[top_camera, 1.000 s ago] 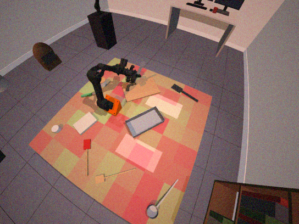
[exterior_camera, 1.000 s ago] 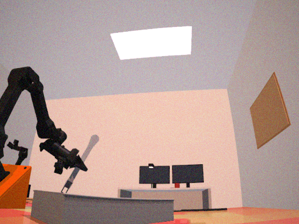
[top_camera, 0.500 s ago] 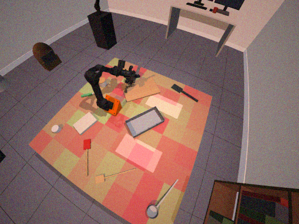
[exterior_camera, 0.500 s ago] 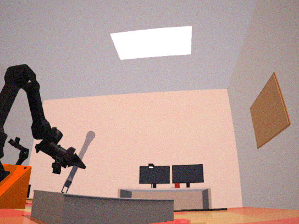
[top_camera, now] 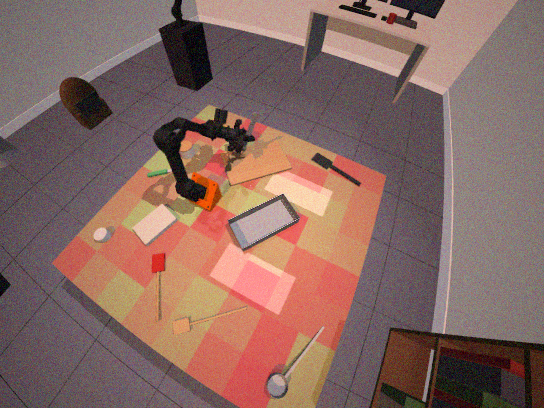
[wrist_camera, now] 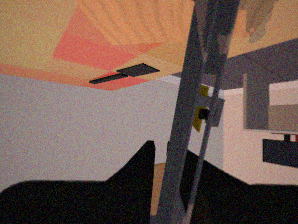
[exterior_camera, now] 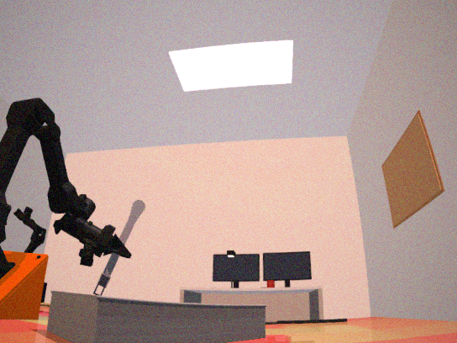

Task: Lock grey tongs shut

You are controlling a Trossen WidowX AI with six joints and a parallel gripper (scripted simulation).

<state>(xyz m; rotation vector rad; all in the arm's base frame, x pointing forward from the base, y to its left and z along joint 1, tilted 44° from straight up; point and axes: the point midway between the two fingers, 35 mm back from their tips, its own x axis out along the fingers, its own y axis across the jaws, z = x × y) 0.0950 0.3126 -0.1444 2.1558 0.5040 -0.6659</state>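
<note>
Now: the wooden board 170 mm below my gripper tip. Round my gripper tip: white slab: 240 mm behind, 580 mm to the right, 160 mm below; black spatula: 420 mm ahead, 180 mm to the left, 170 mm below; grey roasting tin: 220 mm ahead, 320 mm to the right, 150 mm below.
</note>
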